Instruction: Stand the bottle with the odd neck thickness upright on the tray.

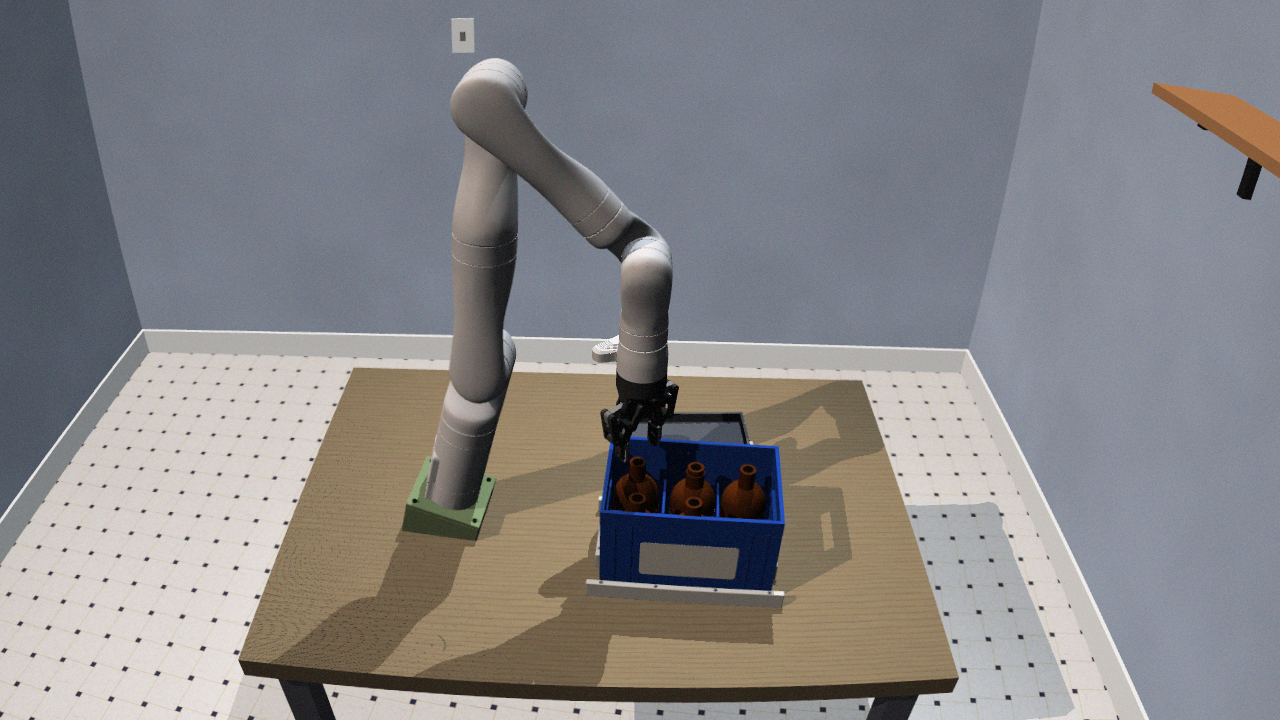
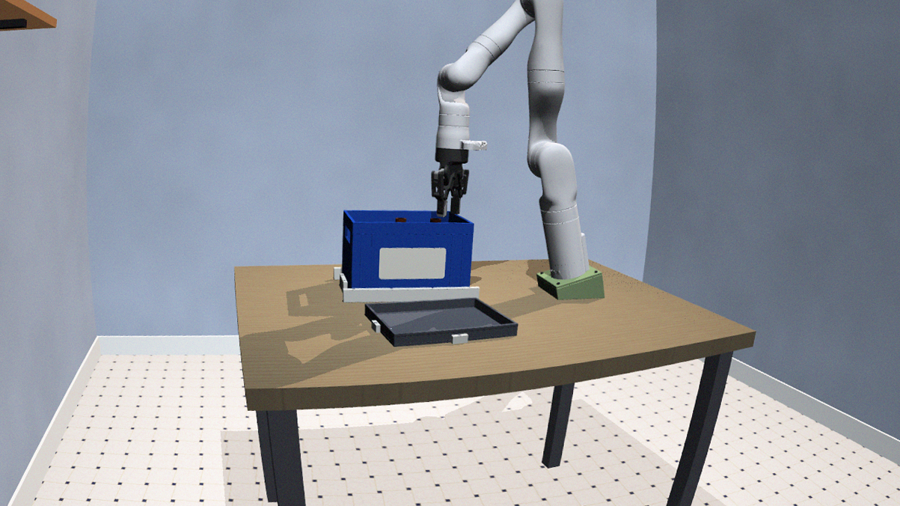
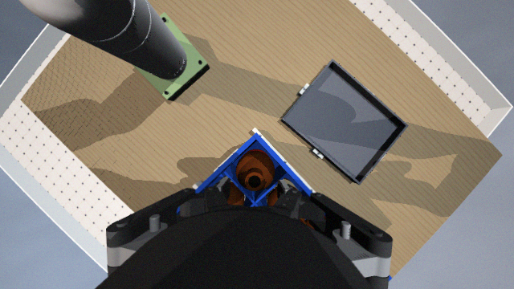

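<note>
My hand is 120 mm above the blue crate, 80 mm short of it and 60 mm to the left of it. Round my hand: dark grey tray (220 mm to the left, 190 mm below, 110 mm ahead).
</note>
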